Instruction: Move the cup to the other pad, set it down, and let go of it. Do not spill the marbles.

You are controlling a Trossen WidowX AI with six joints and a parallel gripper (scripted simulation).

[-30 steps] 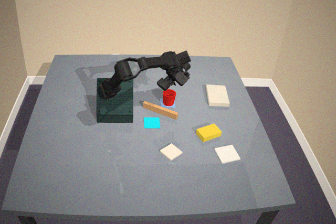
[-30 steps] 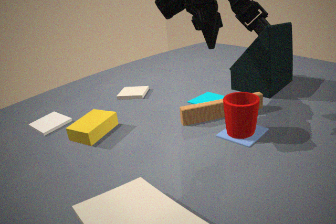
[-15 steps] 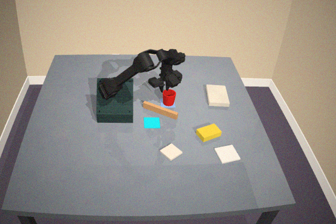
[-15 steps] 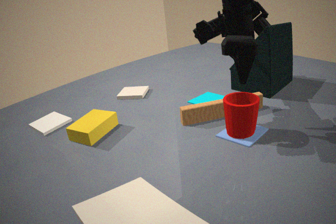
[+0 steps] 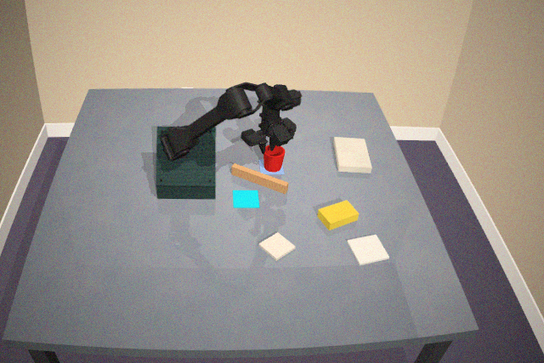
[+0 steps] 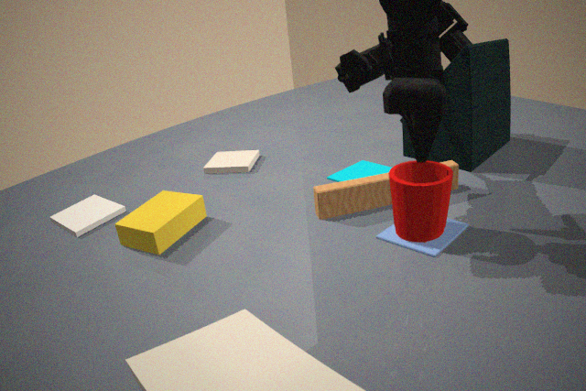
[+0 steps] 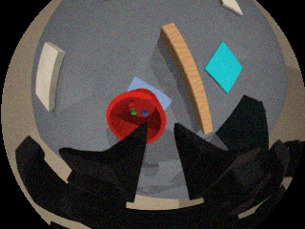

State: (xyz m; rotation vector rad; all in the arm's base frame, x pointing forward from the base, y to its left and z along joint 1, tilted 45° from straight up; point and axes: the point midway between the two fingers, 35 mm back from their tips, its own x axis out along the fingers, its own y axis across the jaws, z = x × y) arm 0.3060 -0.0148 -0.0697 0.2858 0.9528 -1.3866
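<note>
Now: gripper tip 4 cm above the red cup, 3 cm short of it and 1 cm to the right of it. Round my gripper tip: light blue pad (9 cm below, 2 cm to the left, 2 cm ahead); then yellow block (26 cm to the right, 18 cm ahead, 7 cm below); then wooden bar (7 cm below, 6 cm to the right, 3 cm behind).
</note>
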